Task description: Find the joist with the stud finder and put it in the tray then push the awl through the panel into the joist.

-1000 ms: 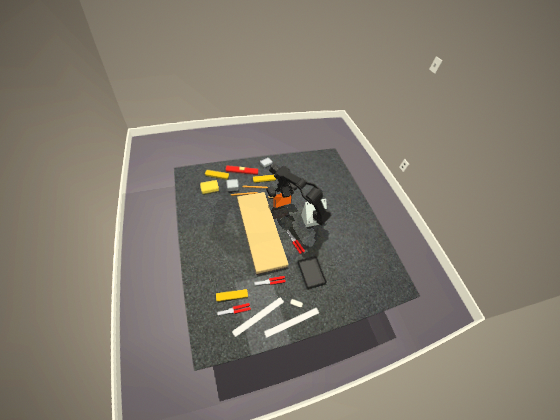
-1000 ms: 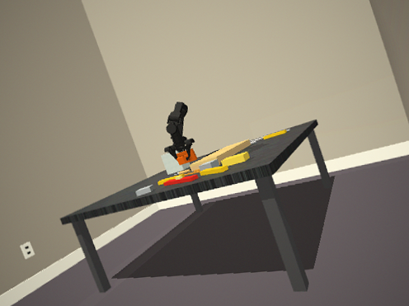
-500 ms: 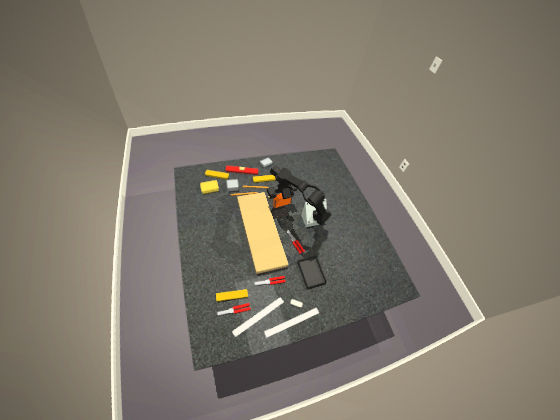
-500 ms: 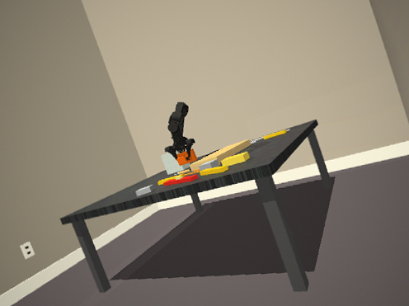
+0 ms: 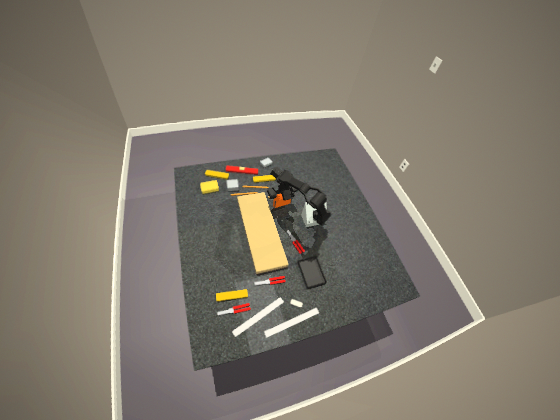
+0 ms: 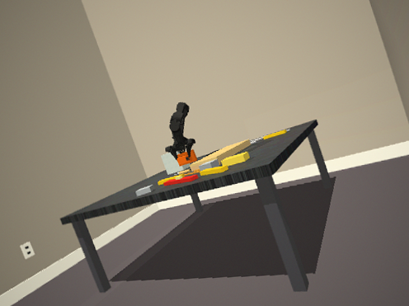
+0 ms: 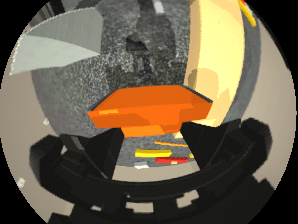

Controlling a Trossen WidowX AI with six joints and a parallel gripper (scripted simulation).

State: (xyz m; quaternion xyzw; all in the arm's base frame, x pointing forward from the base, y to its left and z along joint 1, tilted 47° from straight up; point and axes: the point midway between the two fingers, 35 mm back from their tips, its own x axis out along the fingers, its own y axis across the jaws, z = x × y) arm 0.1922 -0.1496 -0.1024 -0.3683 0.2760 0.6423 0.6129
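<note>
Now: the orange stud finder 10 mm ahead of my gripper tip and 10 mm to the left of it. Round my gripper tip: awl: 20 mm behind, 50 mm to the right, 70 mm below; grey block: 270 mm ahead, 200 mm to the right, 60 mm below; red level: 180 mm ahead, 340 mm to the right, 60 mm below.
</note>
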